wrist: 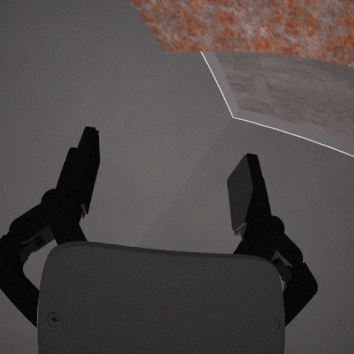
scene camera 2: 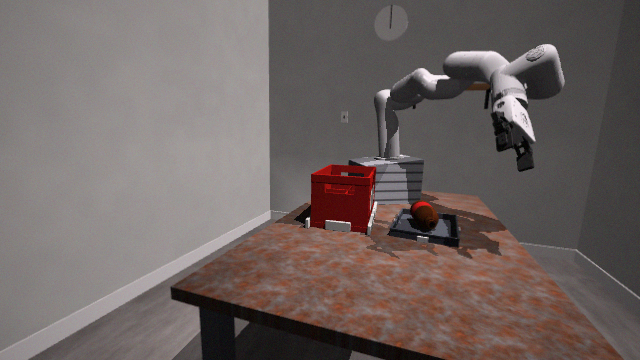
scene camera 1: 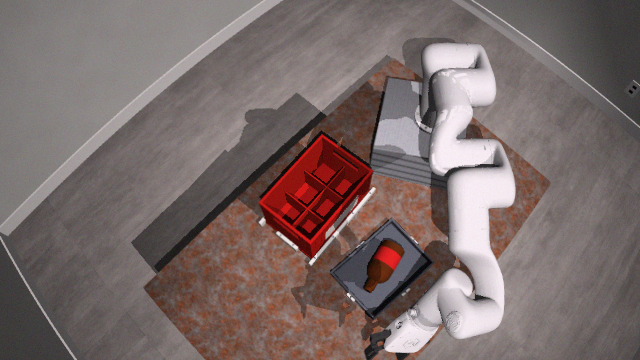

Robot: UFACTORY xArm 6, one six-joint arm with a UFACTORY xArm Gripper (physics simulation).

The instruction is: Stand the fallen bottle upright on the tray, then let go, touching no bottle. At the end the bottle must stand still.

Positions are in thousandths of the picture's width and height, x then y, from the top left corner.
Note:
In view: my gripper (wrist: 479, 436) and a brown bottle (scene camera 1: 609, 707).
The wrist view does not show the brown bottle: it is out of frame.

